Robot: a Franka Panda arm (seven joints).
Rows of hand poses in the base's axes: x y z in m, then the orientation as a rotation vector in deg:
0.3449, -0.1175, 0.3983, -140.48, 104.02, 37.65
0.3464, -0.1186, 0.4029, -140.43, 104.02, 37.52
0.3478, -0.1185, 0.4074, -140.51, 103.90, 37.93
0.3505, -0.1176, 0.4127, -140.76, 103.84, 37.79
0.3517, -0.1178, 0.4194, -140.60, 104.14, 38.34
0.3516, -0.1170, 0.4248, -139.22, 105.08, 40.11
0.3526, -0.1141, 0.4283, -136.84, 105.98, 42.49
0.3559, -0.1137, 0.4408, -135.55, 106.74, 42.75
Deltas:
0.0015, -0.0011, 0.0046, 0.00, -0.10, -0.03
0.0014, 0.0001, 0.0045, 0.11, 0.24, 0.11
0.0027, 0.0009, 0.0053, -0.15, -0.03, 0.15
0.0012, -0.0002, 0.0067, 0.04, 0.40, -0.17
-0.0001, 0.0008, 0.0054, 0.65, 1.00, -1.01
0.0010, 0.0029, 0.0035, 1.37, 1.10, -1.50
0.0033, 0.0004, 0.0125, 0.35, 0.06, -0.98

